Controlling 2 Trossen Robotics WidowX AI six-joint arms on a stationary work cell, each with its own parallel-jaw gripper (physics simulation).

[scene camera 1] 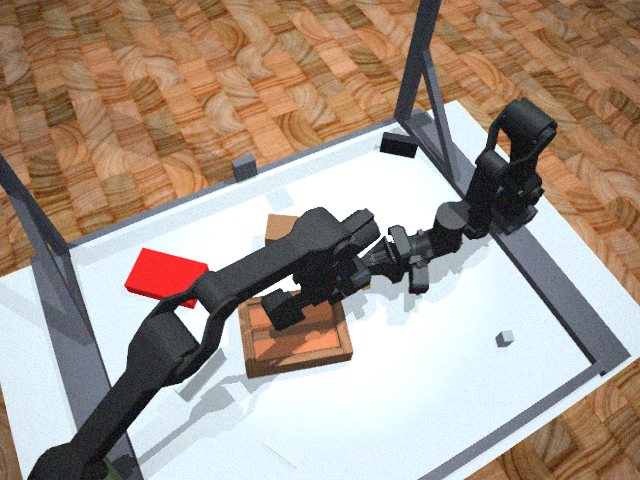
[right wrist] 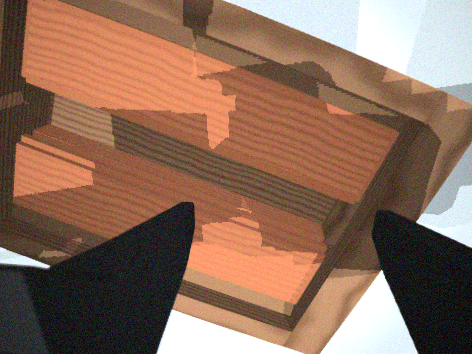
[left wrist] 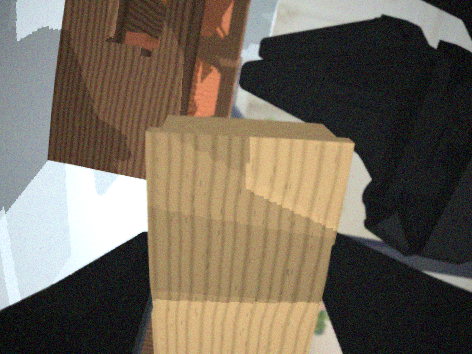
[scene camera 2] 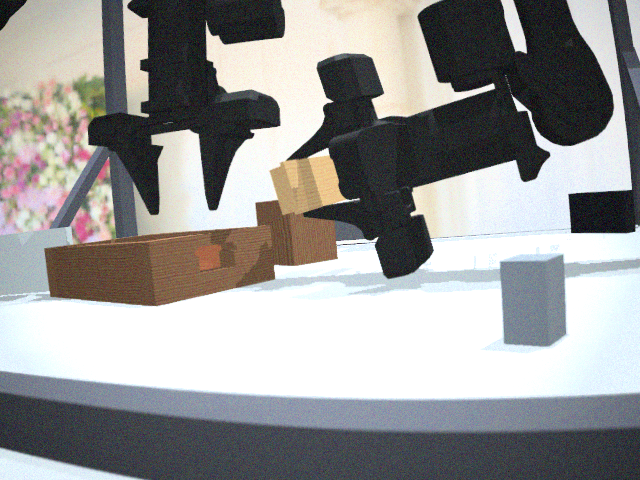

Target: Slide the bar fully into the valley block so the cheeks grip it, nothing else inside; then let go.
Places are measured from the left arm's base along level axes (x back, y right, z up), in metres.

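Pixels of known places: left gripper, between the fingertips: point(scene camera 1: 354, 270) point(left wrist: 236, 245) point(scene camera 2: 296, 187); right gripper, between the fingertips: point(scene camera 1: 314, 311) point(right wrist: 283, 218) point(left wrist: 251, 58) point(scene camera 2: 182, 212); left arm's base, origin of its link: point(scene camera 1: 508, 205).
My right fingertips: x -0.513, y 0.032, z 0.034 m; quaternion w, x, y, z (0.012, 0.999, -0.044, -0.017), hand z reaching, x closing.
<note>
Ahead of a thing's pixels: the offset from my right fingertips to its top centre.
My left gripper point(scene camera 1: 366, 258) point(scene camera 2: 297, 184) point(left wrist: 236, 245) is shut on a pale wooden bar @[dy +0.032, dx +0.117, dz +0.042 m] point(scene camera 2: 315, 180) point(left wrist: 240, 170) with stepped edges, raised above the table. The arms largely hide the bar in scene camera 1. A low brown wooden box @[dy +0.006, dx -0.043, dz -0.020 m] point(scene camera 1: 299, 364) point(scene camera 2: 103, 268) point(left wrist: 100, 100) point(right wrist: 345, 292) has an orange floor, a lengthwise ridge and a side opening; the bar is outside it. My right gripper point(scene camera 2: 184, 210) point(right wrist: 283, 218) is open and empty above the box. A brown wooden block @[dy +0.179, dx +0.054, dz +0.004 m] point(scene camera 1: 279, 227) point(scene camera 2: 315, 240) stands behind the box. I cannot tell which is the valley block.
A red block @[dy +0.245, dx -0.188, dz -0.041 m] point(scene camera 1: 168, 273) lies at the left. A whitish bar @[dy +0.033, dx -0.228, dz -0.001 m] point(scene camera 1: 199, 379) lies left of the box. A black block @[dy +0.248, dx +0.427, dz -0.020 m] point(scene camera 1: 398, 144) point(scene camera 2: 602, 211) is at the back right. A small grey block @[dy -0.244, dx +0.285, dz -0.034 m] point(scene camera 1: 504, 338) point(scene camera 2: 532, 299) stands at the right. The two arms are close together.
</note>
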